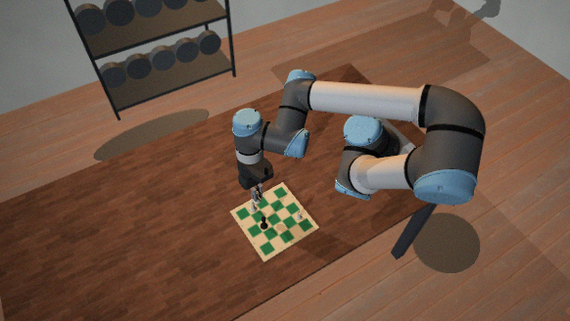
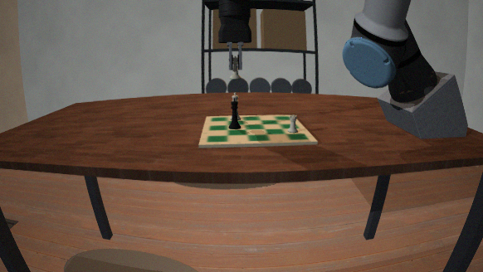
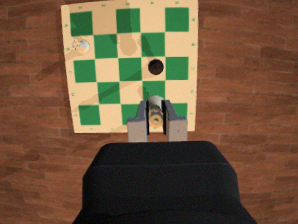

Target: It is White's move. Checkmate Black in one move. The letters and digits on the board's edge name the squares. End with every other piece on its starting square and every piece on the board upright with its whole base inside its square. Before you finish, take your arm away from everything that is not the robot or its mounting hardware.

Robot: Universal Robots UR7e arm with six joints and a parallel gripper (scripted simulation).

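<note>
My gripper is now 110 mm above the black king and 40 mm to the right of it. The rest, counted from my hand: white rook: 130 mm behind, 120 mm below, 50 mm to the left; then green-and-cream chessboard: 140 mm below, 50 mm behind, 30 mm to the left.
</note>
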